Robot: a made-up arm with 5 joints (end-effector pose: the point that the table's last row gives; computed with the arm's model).
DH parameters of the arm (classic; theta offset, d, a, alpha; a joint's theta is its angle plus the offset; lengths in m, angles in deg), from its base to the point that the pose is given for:
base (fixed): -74.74 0 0.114 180
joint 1: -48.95 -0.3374 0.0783 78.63
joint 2: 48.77 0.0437 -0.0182 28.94
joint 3: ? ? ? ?
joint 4: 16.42 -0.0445 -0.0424 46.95
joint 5: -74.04 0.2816 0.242 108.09
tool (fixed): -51.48 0.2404 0 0
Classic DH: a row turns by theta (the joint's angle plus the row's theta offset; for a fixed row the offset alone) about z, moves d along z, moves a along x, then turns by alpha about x.
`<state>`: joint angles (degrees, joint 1 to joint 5).
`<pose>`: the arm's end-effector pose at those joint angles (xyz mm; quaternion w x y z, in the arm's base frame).
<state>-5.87 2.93 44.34 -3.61 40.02</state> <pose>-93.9 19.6 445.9 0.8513 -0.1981 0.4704 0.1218</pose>
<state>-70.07 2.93 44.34 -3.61 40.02</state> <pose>-140.6 -165.1 445.9 0.6564 -0.4178 0.2932 0.5556</pose>
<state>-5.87 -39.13 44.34 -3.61 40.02</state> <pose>-125.8 -9.0 258.1 0.9178 -0.3605 0.1581 0.0520</pose>
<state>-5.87 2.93 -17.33 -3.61 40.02</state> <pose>-57.4 28.0 193.8 0.8472 -0.4787 0.1383 -0.1842</pose>
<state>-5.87 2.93 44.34 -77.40 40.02</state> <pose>87.6 -288.6 717.8 0.6870 0.3760 0.5317 0.3224</pose>
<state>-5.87 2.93 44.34 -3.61 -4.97</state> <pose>-45.5 -83.4 673.7 0.9349 0.1427 0.3000 0.1247</pose>
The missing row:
joint 3: 28.03 -0.3366 -0.0813 -151.51
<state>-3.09 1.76 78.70 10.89 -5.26</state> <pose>38.3 -149.9 662.2 0.8562 0.2332 0.4273 0.1729</pose>
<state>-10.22 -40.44 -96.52 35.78 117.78</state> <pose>-39.6 -600.7 399.4 0.0435 -0.1085 0.1284 0.9848</pose>
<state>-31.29 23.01 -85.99 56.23 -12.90</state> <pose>153.5 -189.2 65.6 0.4554 -0.6847 -0.5508 -0.1428</pose>
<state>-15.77 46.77 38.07 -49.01 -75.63</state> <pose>133.2 -709.7 617.5 0.4400 0.8136 0.1844 -0.3322</pose>
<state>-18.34 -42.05 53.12 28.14 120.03</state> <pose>67.5 -469.0 -25.2 0.3924 -0.8236 0.2250 -0.3422</pose>
